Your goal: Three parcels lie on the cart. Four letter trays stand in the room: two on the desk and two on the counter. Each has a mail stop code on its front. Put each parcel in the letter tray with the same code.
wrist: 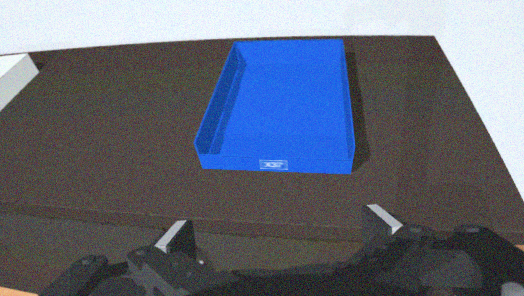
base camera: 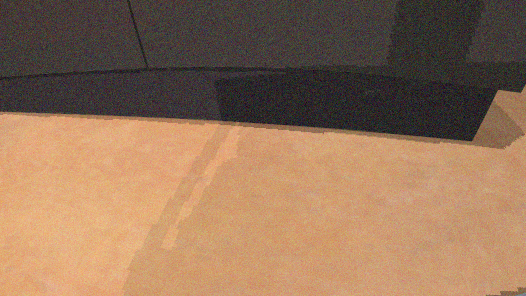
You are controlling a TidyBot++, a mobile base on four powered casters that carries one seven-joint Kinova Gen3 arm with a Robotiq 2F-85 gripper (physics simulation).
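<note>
A blue letter tray stands on the dark brown counter top in the wrist view, with its front facing me. The small label on its front is blurred and seems to read X37. The tray holds no parcel. Part of a white tray shows at the left edge; its front is out of view. My gripper is open with nothing between its fingers, in front of the blue tray near the counter's front edge. The parcels and the cart do not show in either view.
In the base view, the dark cabinet front with a thin door seam stands across the top, above a recessed dark base. Tan floor lies before it. A pale wall rises behind the counter. The counter's right end shows in the wrist view.
</note>
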